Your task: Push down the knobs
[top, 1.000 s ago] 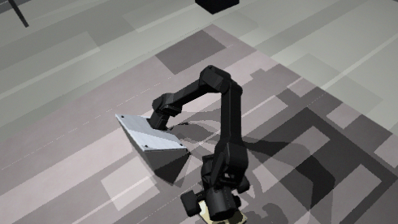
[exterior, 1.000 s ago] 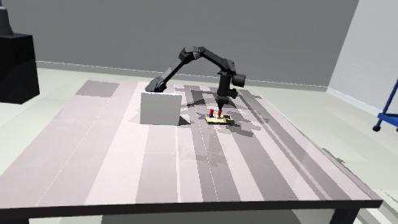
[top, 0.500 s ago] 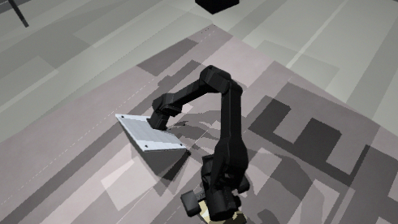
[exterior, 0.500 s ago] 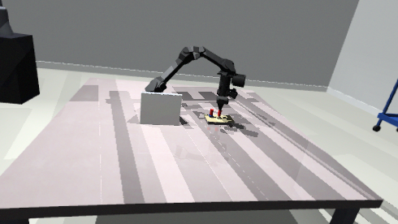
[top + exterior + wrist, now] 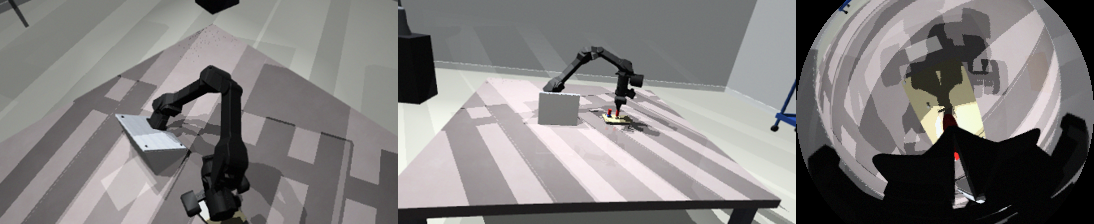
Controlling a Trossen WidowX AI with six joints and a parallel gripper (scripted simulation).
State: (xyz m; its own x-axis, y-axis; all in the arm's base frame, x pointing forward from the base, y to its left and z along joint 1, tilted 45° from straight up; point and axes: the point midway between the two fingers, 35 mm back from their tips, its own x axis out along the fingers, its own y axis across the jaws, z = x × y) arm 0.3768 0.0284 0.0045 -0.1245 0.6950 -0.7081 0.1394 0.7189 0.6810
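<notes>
Now: gripper tip 10 mm above the red knob.
</notes>
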